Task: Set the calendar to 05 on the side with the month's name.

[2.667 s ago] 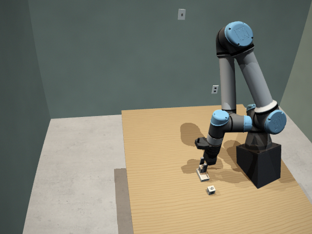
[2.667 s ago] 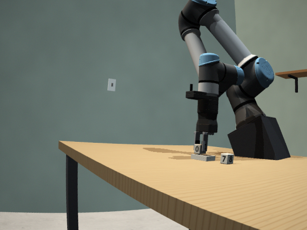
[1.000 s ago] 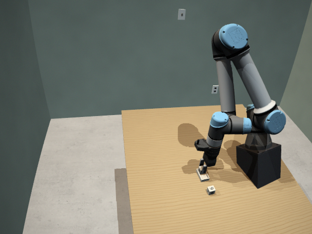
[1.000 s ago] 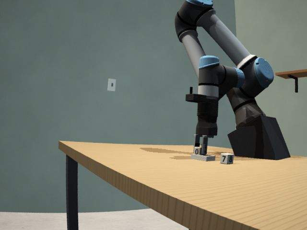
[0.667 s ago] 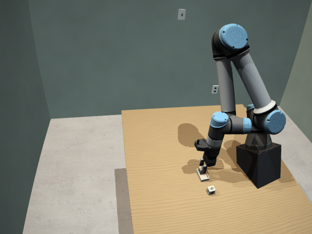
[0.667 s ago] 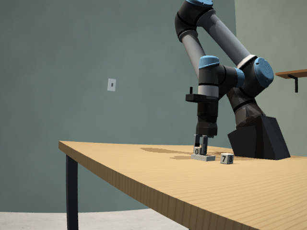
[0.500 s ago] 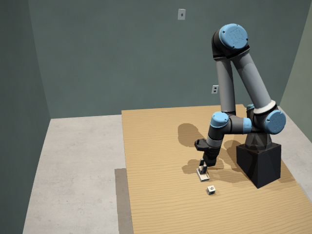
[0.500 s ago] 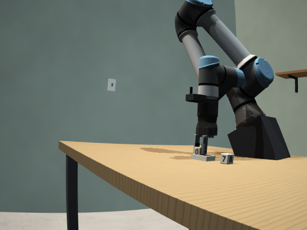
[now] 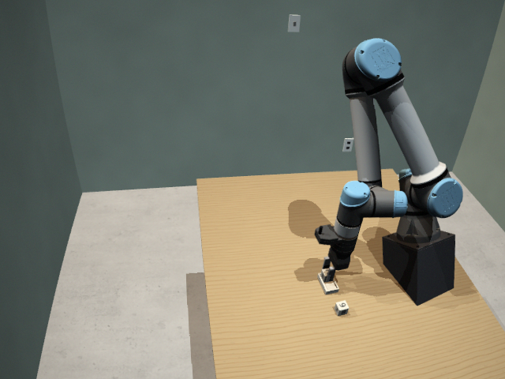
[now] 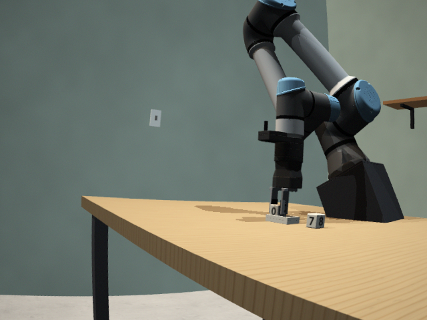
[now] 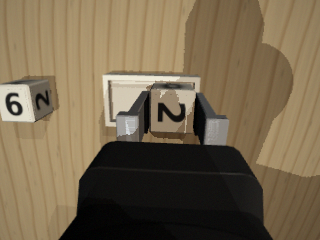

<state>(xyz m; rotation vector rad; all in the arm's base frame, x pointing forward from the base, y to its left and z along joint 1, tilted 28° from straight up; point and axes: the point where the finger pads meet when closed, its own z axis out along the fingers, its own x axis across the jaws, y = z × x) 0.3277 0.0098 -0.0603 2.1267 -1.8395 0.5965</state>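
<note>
Now: hand 3 cm above the small calendar tray and 2 cm to the right of it.
</note>
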